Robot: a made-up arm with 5 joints.
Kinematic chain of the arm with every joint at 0, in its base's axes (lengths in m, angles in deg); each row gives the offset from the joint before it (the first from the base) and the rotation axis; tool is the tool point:
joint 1: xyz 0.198 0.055 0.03 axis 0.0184 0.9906 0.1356
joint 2: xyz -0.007 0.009 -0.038 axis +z
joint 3: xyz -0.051 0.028 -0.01 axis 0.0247 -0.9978 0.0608
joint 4: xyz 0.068 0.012 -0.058 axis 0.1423 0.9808 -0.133
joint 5: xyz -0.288 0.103 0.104 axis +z
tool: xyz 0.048 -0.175 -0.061
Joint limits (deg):
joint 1: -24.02..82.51
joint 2: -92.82..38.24
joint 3: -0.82..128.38
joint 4: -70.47..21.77
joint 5: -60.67..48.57
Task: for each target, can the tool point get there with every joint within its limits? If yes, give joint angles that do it. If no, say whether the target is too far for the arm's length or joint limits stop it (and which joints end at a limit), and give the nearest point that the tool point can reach.
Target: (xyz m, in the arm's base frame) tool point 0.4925 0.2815 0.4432
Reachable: no: joint limits stop it (at a limit: joint 1, joint 3, joint 4, joint 5) | nearest point 0.4372 0.2210 0.2691 | short by 0.192 m
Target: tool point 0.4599 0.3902 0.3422
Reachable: no: joint limits stop it (at a limit: joint 1, joint 2, joint 3, joint 4, joint 5) | nearest point 0.4219 0.2522 0.2617 | short by 0.164 m
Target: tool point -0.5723 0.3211 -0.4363
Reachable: no: too far | nearest point -0.2167 0.1975 -0.2211 | short by 0.434 m
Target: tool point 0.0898 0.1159 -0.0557
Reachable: yes | joints 45.47 -52.99 67.07 -9.52 38.47
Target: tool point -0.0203 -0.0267 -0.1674
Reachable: yes | joints 45.18 24.34 39.96 -41.25 -9.63
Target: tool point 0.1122 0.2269 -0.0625
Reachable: yes | joints 13.62 -80.80 31.69 7.62 10.13
